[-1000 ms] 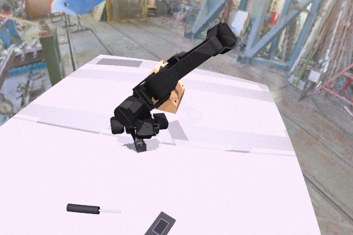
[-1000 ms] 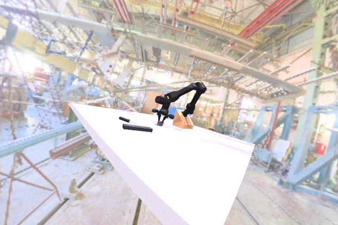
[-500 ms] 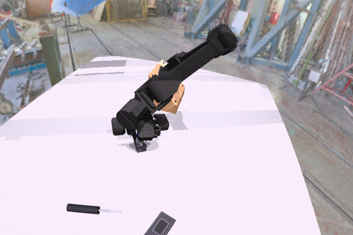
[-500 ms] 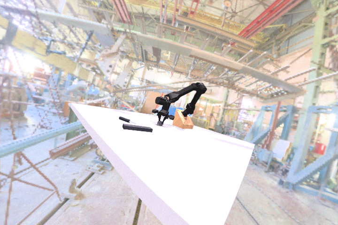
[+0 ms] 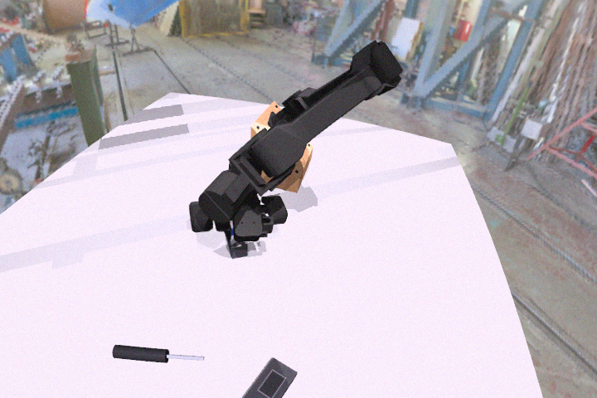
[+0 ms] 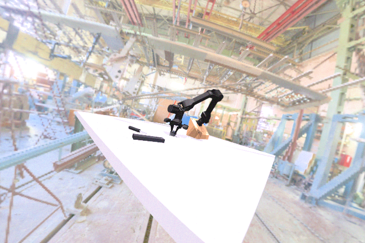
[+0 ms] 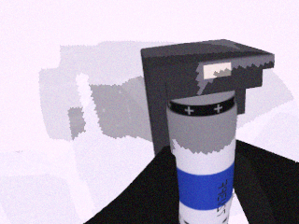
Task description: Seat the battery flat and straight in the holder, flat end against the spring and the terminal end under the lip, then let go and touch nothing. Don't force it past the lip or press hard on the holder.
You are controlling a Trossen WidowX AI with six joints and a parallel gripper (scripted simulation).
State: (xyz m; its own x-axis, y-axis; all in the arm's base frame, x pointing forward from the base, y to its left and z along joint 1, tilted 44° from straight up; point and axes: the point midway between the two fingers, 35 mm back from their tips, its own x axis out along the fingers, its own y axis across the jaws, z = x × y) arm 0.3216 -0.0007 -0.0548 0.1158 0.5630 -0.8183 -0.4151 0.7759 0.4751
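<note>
My gripper tip is now 1 cm below the battery. From my gripper tip the other things lie so: flat black device 33 cm ahead, 10 cm to the left, 1 cm above; then black-handled screwdriver 28 cm ahead, 6 cm to the right.
</note>
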